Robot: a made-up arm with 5 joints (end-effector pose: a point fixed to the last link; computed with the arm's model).
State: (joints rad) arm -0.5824 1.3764 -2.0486 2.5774 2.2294
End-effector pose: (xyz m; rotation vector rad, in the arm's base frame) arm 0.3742 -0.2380 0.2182 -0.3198 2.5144 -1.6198
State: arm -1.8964 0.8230 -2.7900 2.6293 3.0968
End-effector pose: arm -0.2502 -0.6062 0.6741 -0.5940 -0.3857 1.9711
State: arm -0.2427 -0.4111 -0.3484 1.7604 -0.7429
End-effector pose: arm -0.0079 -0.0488 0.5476 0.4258 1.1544 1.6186
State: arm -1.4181 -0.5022 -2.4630 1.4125 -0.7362
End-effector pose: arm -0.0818 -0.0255 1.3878 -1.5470 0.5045 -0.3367
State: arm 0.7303 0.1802 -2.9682 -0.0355 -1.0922
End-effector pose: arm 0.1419 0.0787 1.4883 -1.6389 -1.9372 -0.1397
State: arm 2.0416 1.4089 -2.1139 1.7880 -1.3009
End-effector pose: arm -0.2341 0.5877 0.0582 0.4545 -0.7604 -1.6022
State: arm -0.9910 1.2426 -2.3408 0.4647 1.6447
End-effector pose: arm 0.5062 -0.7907 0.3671 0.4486 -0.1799 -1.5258
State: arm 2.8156 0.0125 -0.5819 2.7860 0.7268
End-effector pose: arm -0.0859 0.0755 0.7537 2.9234 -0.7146 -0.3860
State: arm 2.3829 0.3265 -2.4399 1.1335 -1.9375
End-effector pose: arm -0.5035 0.5554 1.1384 0.6047 1.6138 -0.8658
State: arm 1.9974 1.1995 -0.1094 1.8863 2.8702
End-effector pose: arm -0.0147 0.0304 0.5622 -2.4115 -0.9196 -0.8528
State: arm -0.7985 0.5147 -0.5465 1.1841 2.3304
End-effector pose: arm 0.1303 -0.1342 0.3357 0.2928 1.7382 -2.1307
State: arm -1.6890 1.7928 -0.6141 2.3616 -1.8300
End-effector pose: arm -0.0875 -0.0442 0.3799 2.3379 -1.9091 0.5153
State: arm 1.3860 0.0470 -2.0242 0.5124 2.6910
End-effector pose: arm 0.0904 0.5923 1.2518 1.5181 0.5477 0.2224
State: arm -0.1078 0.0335 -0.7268 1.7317 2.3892
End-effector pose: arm 0.2045 -0.0026 0.5229 -0.2017 1.4139 -1.6776
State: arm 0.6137 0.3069 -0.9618 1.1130 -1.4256
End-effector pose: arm 0.4075 0.2461 0.4482 -0.5053 0.5176 3.0081
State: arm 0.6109 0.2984 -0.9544 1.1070 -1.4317
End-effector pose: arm 0.4069 0.2441 0.4505 -0.5123 0.5074 3.0096
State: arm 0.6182 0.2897 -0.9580 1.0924 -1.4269
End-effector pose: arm 0.4096 0.2503 0.4565 -0.5468 0.4845 3.0040
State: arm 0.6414 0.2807 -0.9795 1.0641 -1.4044
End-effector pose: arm 0.4173 0.2696 0.4692 -0.6230 0.4386 2.9851
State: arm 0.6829 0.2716 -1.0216 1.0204 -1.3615
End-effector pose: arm 0.4283 0.3045 0.4911 -0.7394 0.3604 2.9474
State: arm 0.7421 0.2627 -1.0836 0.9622 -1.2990
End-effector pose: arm 0.4382 0.3547 0.5241 -0.8802 0.2414 2.8868
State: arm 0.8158 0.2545 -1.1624 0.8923 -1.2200
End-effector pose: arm 0.4412 0.4171 0.5691 -1.0198 0.0784 2.8019
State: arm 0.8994 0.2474 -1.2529 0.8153 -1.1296
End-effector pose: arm 0.4320 0.4855 0.6251 -1.1306 -0.1223 2.6972
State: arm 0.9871 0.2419 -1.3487 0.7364 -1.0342
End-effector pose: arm 0.4087 0.5517 0.6882 -1.1932 -0.3437 2.5822
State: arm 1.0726 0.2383 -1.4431 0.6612 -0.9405
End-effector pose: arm 0.3740 0.6086 0.7529 -1.2029 -0.5626 2.4685
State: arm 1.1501 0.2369 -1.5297 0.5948 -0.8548
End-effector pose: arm 0.3337 0.6520 0.8128 -1.1699 -0.7572 2.3668
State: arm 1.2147 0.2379 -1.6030 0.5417 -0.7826
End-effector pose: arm 0.2949 0.6818 0.8623 -1.1138 -0.9115 2.2855
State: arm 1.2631 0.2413 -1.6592 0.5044 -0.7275
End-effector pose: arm 0.2635 0.7006 0.8979 -1.0559 -1.0186 2.2283
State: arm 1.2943 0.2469 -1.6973 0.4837 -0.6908
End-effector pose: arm 0.2427 0.7120 0.9186 -1.0116 -1.0796 2.1956
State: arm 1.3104 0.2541 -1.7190 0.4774 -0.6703
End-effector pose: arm 0.2321 0.7190 0.9261 -0.9864 -1.1024 2.1838
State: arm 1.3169 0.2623 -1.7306 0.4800 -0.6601
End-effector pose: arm 0.2283 0.7239 0.9255 -0.9752 -1.1023 2.1843
